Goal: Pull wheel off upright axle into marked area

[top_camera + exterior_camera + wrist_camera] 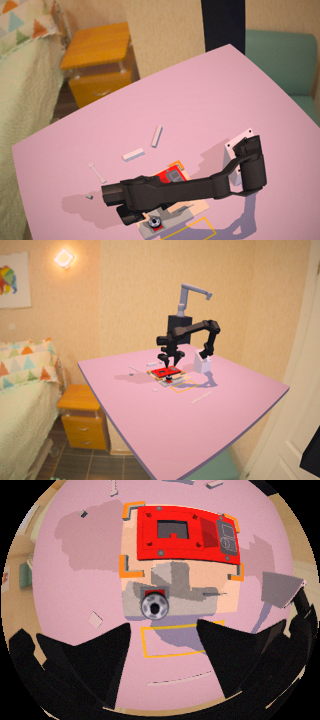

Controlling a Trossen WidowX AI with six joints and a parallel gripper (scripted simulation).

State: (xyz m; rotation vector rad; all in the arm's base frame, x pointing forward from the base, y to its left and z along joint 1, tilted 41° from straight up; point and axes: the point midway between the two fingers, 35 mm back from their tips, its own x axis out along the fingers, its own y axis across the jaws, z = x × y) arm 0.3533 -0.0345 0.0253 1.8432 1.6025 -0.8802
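Now: the wheel 70 mm below my gripper tip and 10 mm ahead of it.
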